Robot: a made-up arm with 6 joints.
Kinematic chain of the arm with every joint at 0, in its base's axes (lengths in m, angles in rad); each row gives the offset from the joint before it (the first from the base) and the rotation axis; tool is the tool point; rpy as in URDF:
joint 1: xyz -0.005 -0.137 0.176 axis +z
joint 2: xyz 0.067 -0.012 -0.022 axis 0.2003 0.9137 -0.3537
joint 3: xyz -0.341 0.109 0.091 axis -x
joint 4: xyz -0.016 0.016 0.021 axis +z
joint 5: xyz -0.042 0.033 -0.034 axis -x
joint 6: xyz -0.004 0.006 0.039 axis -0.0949 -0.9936 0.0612
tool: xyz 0 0.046 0.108 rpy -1.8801 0.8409 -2.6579
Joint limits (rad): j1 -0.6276..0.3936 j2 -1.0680..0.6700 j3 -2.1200..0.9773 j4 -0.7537..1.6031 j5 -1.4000..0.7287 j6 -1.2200..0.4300
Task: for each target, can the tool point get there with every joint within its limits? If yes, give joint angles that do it. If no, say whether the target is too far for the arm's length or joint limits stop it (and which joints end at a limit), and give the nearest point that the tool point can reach.
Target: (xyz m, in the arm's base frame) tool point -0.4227 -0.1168 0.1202
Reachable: yes | joints -0.0501 -0.6156 0.1685 1.0701 -0.4028 0.2281
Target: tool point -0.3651 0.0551 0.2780
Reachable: yes | joints -0.4253 -0.1335 -1.5336 1.3640 0.4412 -1.0527
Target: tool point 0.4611 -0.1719 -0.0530
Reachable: no: joint limits stop it (at a limit: joint 1, joint 2, joint 4, joint 6) | nearest point -0.0386 -0.2582 -0.1084 | short by 0.510 m
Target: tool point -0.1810 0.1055 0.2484
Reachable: yes | joints -0.4625 -0.1811 0.2699 1.1730 -1.0697 -0.9097
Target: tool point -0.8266 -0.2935 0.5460
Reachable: no: too far | nearest point -0.4706 -0.1906 0.3735 | short by 0.409 m
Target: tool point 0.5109 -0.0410 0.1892
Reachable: no: joint limits stop it (at a limit: joint 1, joint 2, joint 4, joint 5) | nearest point 0.1416 0.0775 0.3943 | short by 0.439 m
